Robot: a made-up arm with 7 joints.
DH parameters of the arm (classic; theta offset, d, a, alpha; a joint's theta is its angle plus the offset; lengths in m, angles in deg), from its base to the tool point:
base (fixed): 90 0.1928 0 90
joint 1: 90 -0.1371 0.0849 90
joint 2: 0 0.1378 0.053 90
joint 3: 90 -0.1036 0.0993 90
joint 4: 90 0.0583 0.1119 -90
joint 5: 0 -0.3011 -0.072 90
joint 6: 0 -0.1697 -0.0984 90
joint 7: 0 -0.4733 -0.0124 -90
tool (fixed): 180 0.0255 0 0
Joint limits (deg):
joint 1: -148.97..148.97
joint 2: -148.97..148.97
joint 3: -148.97..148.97
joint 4: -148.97..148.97
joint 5: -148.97..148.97
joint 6: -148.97..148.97
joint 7: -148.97..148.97
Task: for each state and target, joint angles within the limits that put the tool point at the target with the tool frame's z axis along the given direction. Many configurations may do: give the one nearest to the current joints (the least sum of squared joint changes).
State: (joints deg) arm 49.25 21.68 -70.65 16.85 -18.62 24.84 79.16
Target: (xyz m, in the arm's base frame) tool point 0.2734 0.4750 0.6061 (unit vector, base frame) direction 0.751 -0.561 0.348
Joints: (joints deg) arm 23.33 25.47 -67.16 17.85 -28.70 63.77 29.13
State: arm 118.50 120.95 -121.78 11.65 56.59 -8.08 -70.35
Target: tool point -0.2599 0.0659 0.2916 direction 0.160 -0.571 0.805
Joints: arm 116.90 123.57 -90.69 15.82 66.29 -5.70 -102.63
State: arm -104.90 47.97 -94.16 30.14 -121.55 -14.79 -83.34
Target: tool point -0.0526 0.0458 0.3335 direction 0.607 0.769 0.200
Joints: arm -105.55 43.52 -87.69 49.09 -131.82 -38.82 -78.45
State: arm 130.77 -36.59 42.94 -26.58 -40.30 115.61 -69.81
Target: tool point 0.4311 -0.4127 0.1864 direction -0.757 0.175 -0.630
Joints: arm 135.06 -56.15 23.01 -15.82 -26.15 79.51 -59.76
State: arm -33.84 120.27 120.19 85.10 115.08 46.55 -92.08
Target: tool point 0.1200 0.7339 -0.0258 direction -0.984 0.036 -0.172
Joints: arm -19.15 136.69 99.22 96.72 128.96 80.98 -117.29
